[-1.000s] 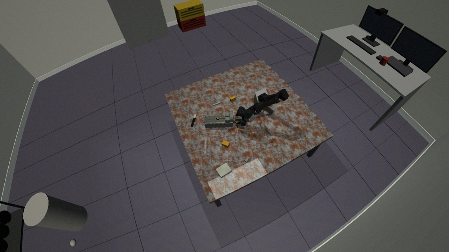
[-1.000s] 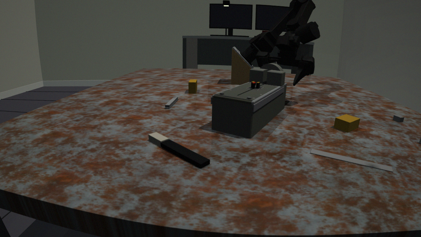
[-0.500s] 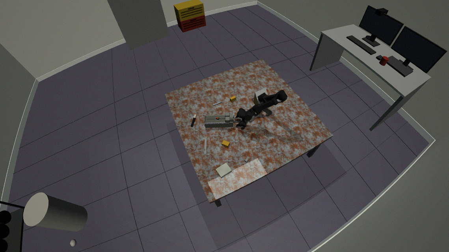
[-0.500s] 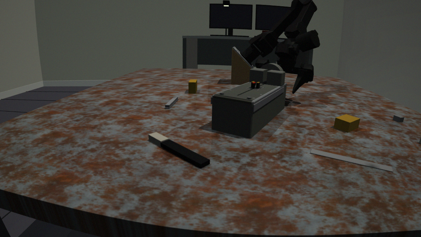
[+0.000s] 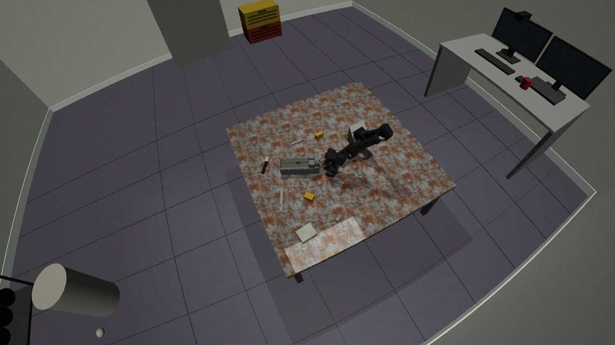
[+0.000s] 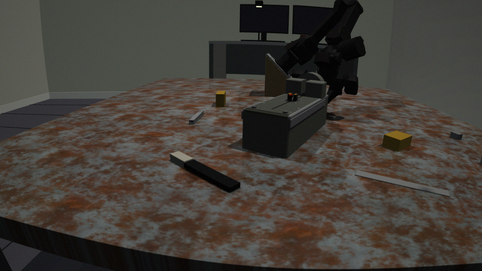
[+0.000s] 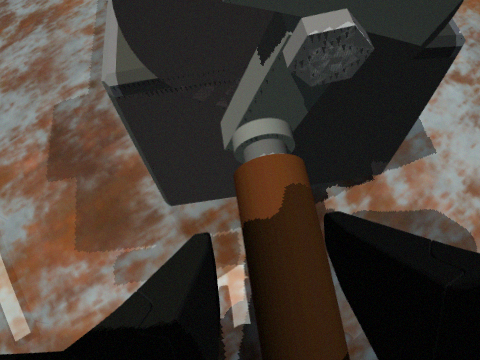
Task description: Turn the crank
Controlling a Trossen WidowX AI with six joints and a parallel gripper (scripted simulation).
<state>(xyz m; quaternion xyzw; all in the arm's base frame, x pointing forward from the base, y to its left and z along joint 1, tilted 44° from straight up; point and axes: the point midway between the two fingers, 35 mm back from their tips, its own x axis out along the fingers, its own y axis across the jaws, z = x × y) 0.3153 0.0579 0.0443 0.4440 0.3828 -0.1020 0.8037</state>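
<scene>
Right now the brown crank handle is 20 mm above my gripper tip, 10 mm to the left of it and 10 mm behind it. Round my gripper tip: red pointer: 150 mm ahead, 100 mm to the right, 50 mm above; small grey bar: 310 mm to the right, 30 mm below, 30 mm ahead; grey strip: 360 mm ahead, 50 mm to the left, 40 mm below.
</scene>
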